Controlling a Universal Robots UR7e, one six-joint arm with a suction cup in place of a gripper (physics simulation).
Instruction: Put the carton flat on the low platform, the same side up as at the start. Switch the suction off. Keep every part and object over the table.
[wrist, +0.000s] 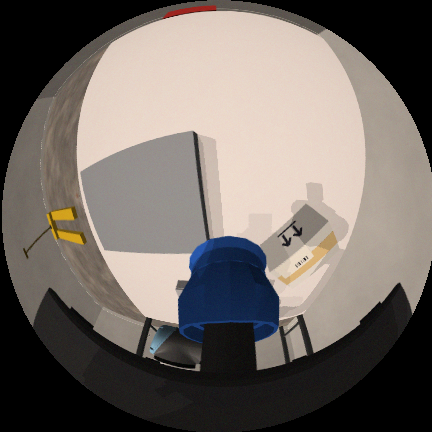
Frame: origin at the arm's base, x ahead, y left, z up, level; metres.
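Seen in the pictures: end effector, tool point: (227, 268).
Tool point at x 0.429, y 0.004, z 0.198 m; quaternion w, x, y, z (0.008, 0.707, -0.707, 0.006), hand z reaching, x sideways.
Note:
Pixels of each thing's middle, then the offset from my tool point to it. Level surfaces: height alone.
- carton, body centre: (301, 247) dx -0.149, dy -0.185, dz -0.193 m
- low platform, body centre: (132, 202) dx -0.038, dy +0.199, dz -0.217 m
- pale table top, its level: dz -0.242 m
The carton (295, 240) shows right of the suction cup in the wrist view. One grey, shaded face carries two black arrows and a bar; a paler face beside it has a barcode label and an orange-tan tape strip. The cup hides its near left end. The low platform (145, 200) is a flat grey slab with a dark edge, left of the cup. My blue suction cup (228, 246) is at the lower middle, with no carton across its mouth. It looks apart from the carton; its height above the table is hard to tell.
The pale table top (280, 90) extends around both, with its left edge beyond the platform. A yellow forked object (65, 225) lies beyond that edge. A small grey block (181, 286) is partly hidden left of the cup. A red strip (192, 11) shows at the top.

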